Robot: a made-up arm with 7 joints.
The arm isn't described. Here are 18 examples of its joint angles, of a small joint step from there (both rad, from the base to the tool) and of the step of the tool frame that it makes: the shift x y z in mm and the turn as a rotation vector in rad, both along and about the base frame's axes.
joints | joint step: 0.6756 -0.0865 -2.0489 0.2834 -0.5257 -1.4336 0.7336 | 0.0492 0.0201 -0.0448 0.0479 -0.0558 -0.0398 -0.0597
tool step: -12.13 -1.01 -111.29 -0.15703 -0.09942 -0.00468
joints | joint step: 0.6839 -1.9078 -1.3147 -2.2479 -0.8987 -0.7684 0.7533 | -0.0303 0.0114 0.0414 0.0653 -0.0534 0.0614 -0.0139
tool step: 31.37 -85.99 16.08 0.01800 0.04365 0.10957
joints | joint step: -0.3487 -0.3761 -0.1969 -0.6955 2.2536 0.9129 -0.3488 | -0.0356 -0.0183 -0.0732 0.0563 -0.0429 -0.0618 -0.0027
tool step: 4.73 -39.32 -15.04 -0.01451 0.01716 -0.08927
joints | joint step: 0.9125 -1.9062 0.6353 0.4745 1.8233 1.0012 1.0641 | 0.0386 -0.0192 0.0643 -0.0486 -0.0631 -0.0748 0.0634
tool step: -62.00 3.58 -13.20 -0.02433 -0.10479 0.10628
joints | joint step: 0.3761 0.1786 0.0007 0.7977 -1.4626 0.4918 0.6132 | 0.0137 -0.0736 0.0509 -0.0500 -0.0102 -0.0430 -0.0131
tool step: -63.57 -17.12 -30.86 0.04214 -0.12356 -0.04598
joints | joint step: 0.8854 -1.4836 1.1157 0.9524 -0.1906 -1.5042 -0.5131 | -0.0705 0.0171 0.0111 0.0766 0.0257 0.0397 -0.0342
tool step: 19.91 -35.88 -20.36 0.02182 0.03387 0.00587
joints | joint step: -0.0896 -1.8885 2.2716 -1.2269 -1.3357 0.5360 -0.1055 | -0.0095 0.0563 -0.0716 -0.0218 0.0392 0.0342 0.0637
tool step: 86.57 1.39 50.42 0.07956 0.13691 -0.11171
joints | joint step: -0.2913 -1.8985 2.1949 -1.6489 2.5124 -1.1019 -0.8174 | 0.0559 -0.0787 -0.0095 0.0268 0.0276 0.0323 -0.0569
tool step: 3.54 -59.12 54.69 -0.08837 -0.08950 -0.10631
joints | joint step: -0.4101 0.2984 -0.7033 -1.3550 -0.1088 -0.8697 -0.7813 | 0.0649 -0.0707 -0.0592 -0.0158 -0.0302 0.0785 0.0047
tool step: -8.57 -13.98 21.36 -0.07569 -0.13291 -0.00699
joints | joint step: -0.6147 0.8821 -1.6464 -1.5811 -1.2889 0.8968 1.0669 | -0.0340 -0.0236 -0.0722 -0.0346 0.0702 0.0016 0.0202
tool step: 40.48 12.50 64.01 -0.04388 -0.13415 0.03924
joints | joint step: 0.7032 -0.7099 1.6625 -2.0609 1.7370 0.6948 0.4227 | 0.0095 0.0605 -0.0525 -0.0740 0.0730 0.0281 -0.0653
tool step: -71.61 38.27 30.58 -0.04210 0.04127 -0.08225
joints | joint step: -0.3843 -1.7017 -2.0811 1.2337 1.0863 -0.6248 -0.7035 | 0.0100 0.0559 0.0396 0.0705 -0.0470 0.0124 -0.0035
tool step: 1.09 4.51 -4.28 0.00553 -0.00964 -0.00938
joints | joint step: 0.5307 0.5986 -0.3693 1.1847 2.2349 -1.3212 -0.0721 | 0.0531 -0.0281 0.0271 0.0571 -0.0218 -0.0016 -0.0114
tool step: -4.29 -53.95 29.11 -0.07624 -0.00854 -0.03891
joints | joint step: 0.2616 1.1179 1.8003 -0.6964 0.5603 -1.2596 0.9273 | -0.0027 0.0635 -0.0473 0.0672 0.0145 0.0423 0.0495
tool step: -15.36 7.52 10.84 0.07772 -0.00018 0.04948
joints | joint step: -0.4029 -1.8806 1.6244 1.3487 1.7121 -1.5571 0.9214 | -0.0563 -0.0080 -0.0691 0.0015 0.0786 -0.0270 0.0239
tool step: -9.91 -19.67 -16.62 0.02078 -0.02098 -0.03847
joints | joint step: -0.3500 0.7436 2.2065 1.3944 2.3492 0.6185 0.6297 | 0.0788 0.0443 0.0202 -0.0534 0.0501 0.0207 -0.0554
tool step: 27.15 8.19 -34.79 -0.07867 0.04635 -0.00790
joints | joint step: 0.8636 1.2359 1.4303 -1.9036 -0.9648 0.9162 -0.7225 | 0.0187 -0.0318 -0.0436 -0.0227 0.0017 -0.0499 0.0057
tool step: 12.11 -18.41 -2.04 -0.01394 -0.01674 0.07482
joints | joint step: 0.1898 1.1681 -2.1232 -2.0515 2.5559 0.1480 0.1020 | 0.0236 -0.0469 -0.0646 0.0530 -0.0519 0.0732 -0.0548
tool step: -1.81 41.11 -78.68 -0.12266 -0.09786 -0.09525
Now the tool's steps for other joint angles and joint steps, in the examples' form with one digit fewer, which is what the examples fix.
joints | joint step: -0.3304 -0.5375 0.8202 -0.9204 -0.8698 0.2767 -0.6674 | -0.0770 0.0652 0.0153 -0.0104 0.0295 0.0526 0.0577
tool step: -3.2 37.6 -11.7 0.0143 0.0345 -0.0211
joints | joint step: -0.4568 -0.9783 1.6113 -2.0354 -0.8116 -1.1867 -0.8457 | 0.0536 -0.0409 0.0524 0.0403 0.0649 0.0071 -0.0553
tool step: -16.4 -6.5 -10.2 -0.0658 -0.0036 0.0562
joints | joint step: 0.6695 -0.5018 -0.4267 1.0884 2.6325 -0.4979 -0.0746 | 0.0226 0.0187 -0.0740 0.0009 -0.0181 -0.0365 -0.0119
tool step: -4.8 -31.2 24.2 -0.1212 -0.0192 -0.0224
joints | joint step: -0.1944 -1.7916 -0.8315 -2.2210 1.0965 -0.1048 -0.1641 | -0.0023 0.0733 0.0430 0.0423 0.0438 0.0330 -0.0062
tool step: -21.6 -31.6 49.3 0.0431 0.0676 0.0472
